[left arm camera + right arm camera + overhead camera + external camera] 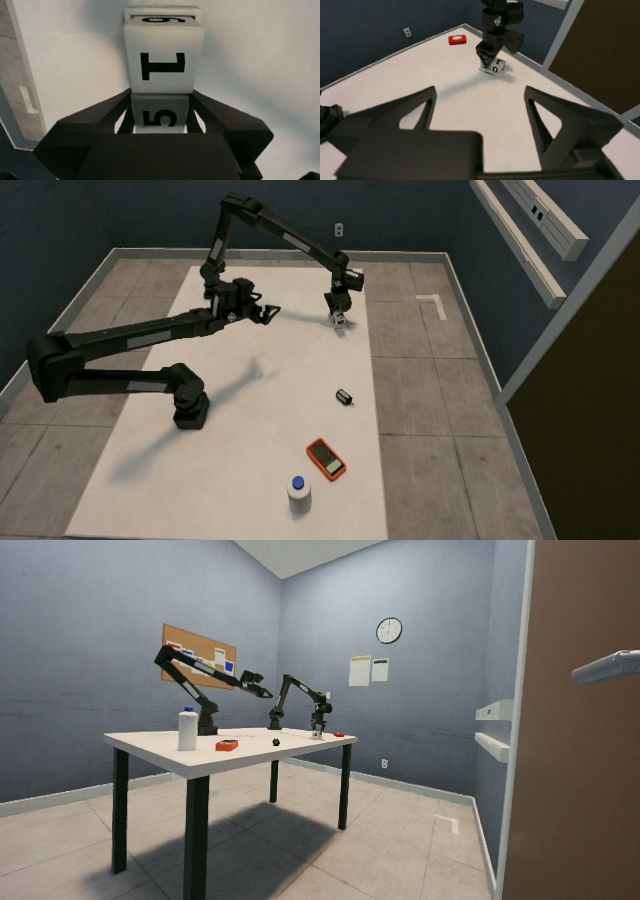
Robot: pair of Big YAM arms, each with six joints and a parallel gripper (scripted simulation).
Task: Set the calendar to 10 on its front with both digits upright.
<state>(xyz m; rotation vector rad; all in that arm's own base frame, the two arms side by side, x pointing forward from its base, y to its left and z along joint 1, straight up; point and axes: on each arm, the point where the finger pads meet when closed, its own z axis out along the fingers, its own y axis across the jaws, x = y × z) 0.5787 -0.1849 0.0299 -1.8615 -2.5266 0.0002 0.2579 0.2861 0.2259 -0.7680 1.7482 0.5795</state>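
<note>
Now: the red box 70 mm ahead of my left hand, 270 mm to the left of it and 20 mm below it. Also, from my left hand: black object (20 mm behind, 440 mm to the right, 20 mm below); then orange device (120 mm behind, 650 mm to the right, 20 mm below).
</note>
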